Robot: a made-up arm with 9 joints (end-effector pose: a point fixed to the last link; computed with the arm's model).
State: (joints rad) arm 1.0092 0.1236 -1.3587 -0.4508 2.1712 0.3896 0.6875 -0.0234 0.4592
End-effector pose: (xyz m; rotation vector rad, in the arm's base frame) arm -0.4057 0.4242 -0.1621 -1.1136 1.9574 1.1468
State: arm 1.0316 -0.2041 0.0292 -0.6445 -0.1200 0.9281 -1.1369 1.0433 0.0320
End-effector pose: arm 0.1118 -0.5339 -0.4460 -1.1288 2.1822 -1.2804
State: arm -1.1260 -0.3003 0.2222 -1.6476 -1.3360 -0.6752 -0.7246 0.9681 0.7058
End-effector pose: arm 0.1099 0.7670 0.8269 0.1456 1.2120 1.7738
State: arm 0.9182 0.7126 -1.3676 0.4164 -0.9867 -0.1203 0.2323 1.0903 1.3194
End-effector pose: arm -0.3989 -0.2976 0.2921 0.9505 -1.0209 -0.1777
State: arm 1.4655 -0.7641 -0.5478 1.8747 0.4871 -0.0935 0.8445 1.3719 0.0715
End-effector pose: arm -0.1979 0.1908 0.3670 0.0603 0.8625 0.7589
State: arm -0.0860 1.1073 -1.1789 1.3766 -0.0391 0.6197 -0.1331 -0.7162 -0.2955
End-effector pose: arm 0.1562 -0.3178 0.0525 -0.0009 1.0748 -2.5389
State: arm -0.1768 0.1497 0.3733 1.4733 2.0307 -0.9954 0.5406 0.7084 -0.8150
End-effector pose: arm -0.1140 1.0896 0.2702 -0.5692 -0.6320 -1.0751
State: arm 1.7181 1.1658 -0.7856 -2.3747 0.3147 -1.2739 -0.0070 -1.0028 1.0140
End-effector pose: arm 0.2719 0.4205 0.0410 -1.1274 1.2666 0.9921
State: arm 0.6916 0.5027 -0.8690 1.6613 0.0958 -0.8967 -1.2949 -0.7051 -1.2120
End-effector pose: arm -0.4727 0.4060 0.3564 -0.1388 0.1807 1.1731
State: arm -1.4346 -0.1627 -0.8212 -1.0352 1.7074 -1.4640 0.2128 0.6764 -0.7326
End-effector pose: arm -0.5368 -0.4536 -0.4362 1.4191 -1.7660 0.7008
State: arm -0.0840 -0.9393 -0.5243 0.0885 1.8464 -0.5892 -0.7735 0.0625 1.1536
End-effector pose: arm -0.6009 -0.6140 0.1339 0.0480 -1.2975 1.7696
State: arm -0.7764 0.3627 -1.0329 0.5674 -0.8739 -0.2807 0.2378 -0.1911 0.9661
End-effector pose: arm 0.2215 -0.4372 0.1005 1.6901 0.8508 -0.3847
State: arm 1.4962 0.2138 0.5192 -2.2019 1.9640 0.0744 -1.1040 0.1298 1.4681
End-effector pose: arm 0.3229 -0.0905 0.5266 0.5237 1.0112 2.5449
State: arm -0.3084 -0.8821 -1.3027 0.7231 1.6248 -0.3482 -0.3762 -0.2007 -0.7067
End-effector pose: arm -0.7829 0.5235 -0.2451 -0.0851 -1.9524 -0.5838
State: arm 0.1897 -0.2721 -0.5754 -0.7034 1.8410 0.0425 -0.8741 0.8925 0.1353
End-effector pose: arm -0.2200 0.1039 0.5894 -0.0350 0.3179 1.2619
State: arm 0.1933 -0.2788 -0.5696 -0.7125 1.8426 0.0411 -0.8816 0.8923 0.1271
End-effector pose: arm -0.2175 0.1004 0.5901 -0.0327 0.3154 1.2636
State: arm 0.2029 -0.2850 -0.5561 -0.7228 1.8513 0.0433 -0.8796 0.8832 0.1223
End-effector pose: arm -0.2163 0.0917 0.5885 -0.0300 0.3114 1.2754
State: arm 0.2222 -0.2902 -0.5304 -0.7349 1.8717 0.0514 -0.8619 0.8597 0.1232
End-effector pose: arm -0.2174 0.0746 0.5834 -0.0267 0.3045 1.3036
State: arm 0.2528 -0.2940 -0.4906 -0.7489 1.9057 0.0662 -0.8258 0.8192 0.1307
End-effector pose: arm -0.2213 0.0469 0.5743 -0.0220 0.2927 1.3502
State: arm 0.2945 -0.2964 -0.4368 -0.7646 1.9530 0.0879 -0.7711 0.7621 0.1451
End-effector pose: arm -0.2277 0.0078 0.5615 -0.0149 0.2744 1.4152
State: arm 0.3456 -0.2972 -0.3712 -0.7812 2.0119 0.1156 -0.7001 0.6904 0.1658
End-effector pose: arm -0.2364 -0.0425 0.5454 -0.0048 0.2466 1.4948
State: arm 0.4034 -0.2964 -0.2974 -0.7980 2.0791 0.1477 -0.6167 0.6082 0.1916
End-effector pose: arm -0.2466 -0.1022 0.5267 0.0084 0.2085 1.5842
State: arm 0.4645 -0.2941 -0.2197 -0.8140 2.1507 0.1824 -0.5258 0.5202 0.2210
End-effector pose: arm -0.2574 -0.1678 0.5061 0.0235 0.1599 1.6771
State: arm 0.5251 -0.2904 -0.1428 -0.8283 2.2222 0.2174 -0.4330 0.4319 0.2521
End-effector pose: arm -0.2679 -0.2350 0.4842 0.0391 0.1032 1.7673
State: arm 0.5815 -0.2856 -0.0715 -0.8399 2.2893 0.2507 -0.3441 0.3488 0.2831
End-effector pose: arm -0.2774 -0.2986 0.4622 0.0527 0.0430 1.8496
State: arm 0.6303 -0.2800 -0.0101 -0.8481 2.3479 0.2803 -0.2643 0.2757 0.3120
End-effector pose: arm -0.2858 -0.3537 0.4416 0.0623 -0.0148 1.9197
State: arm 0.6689 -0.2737 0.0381 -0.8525 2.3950 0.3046 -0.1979 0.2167 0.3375
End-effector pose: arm -0.2930 -0.3970 0.4239 0.0665 -0.0642 1.9756
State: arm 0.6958 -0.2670 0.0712 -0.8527 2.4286 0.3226 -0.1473 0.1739 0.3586
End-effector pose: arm -0.2995 -0.4264 0.4106 0.0649 -0.1004 2.0164
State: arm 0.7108 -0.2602 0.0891 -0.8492 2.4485 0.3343 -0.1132 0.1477 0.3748
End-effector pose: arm -0.3054 -0.4421 0.4023 0.0582 -0.1212 2.0427
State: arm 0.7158 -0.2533 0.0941 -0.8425 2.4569 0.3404 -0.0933 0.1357 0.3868
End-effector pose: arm -0.3111 -0.4464 0.3985 0.0476 -0.1281 2.0570
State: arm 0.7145 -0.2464 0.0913 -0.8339 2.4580 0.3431 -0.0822 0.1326 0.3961
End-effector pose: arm -0.3167 -0.4435 0.3974 0.0351 -0.1261 2.0636
